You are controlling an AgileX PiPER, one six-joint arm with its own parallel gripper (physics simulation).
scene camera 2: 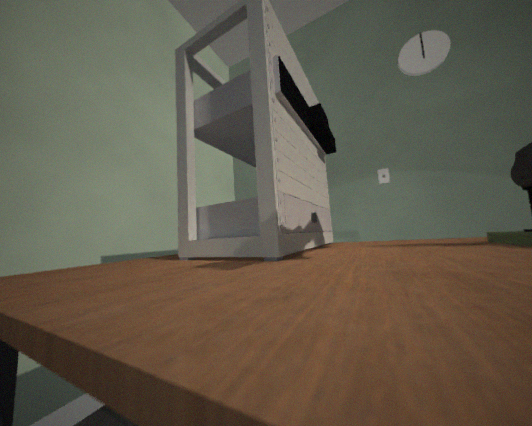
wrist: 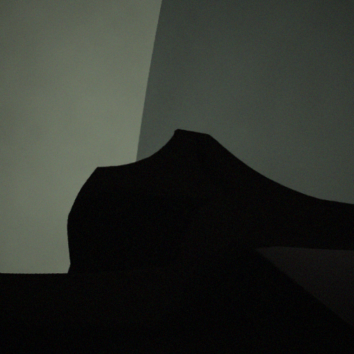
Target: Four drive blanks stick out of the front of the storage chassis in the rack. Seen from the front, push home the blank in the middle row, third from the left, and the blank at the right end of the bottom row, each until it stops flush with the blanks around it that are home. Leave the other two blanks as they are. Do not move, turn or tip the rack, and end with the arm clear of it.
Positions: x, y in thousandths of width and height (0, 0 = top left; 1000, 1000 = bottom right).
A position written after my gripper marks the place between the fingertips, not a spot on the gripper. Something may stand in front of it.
Scene:
My gripper shows in the wrist view (530, 434); in scene camera 2 it is out of frame. A pale rack shows in scene camera 2 (507, 276); in the wrist view it is out of frame.

